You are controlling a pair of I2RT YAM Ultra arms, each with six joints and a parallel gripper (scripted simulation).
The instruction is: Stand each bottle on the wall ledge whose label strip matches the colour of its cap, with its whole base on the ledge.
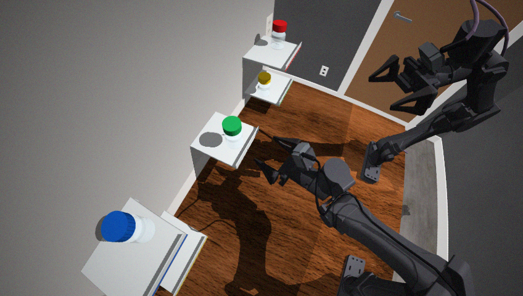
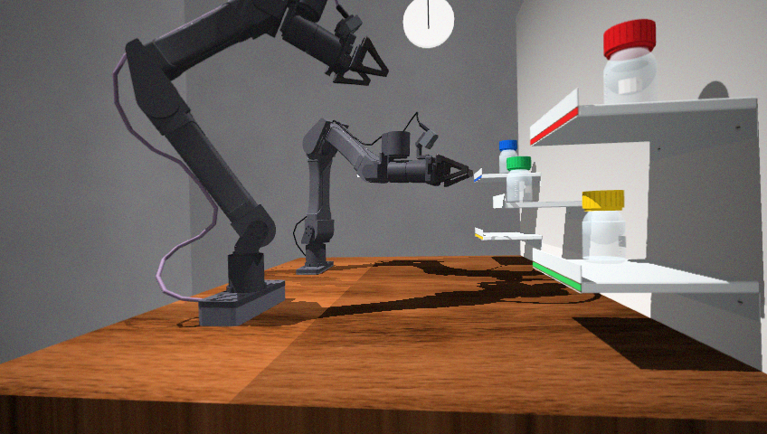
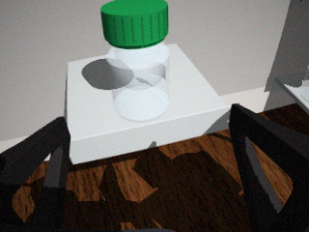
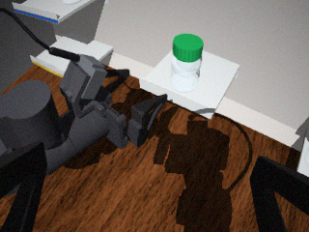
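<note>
The green-capped bottle is 32 cm ahead of my right hand, 11 cm to the left of it and 22 cm below it. Round my right hand: red-capped bottle: 34 cm ahead, 33 cm to the right, 13 cm below; then yellow-capped bottle: 35 cm ahead, 23 cm to the right, 32 cm below; then wall: 46 cm ahead, 10 cm to the left, 1 cm below.
</note>
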